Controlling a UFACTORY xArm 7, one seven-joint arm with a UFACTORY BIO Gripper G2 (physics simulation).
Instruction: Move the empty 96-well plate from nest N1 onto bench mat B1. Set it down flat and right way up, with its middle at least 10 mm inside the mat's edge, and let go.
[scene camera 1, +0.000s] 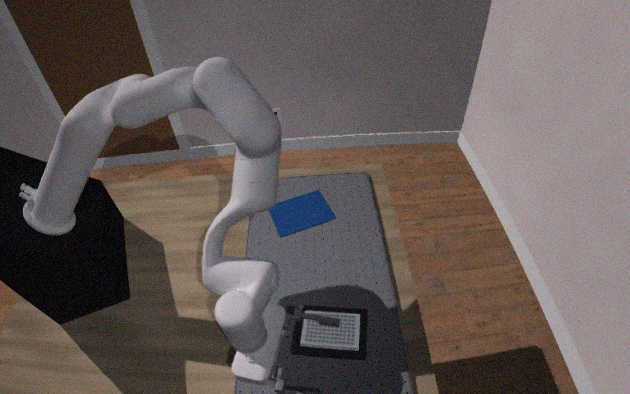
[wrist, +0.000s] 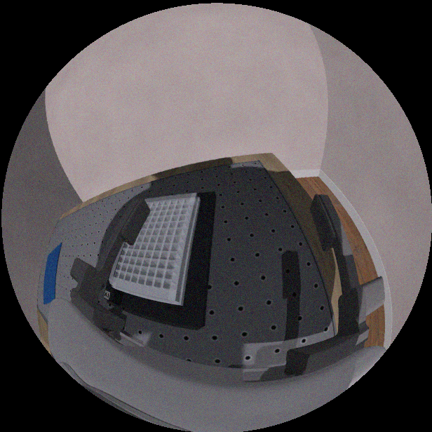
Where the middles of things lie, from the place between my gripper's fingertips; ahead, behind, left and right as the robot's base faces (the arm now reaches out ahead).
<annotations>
Now: the 96-well plate (scene camera 1: 345, 337) 1 cm behind my hand, 8 cm to the left of it and 3 cm below it. The rest, counted from my hand: blue bench mat (scene camera 1: 305, 211): 12 cm behind, 44 cm to the left, 5 cm below; black nest (scene camera 1: 316, 352): 1 cm behind, 8 cm to the left, 5 cm below.
</annotations>
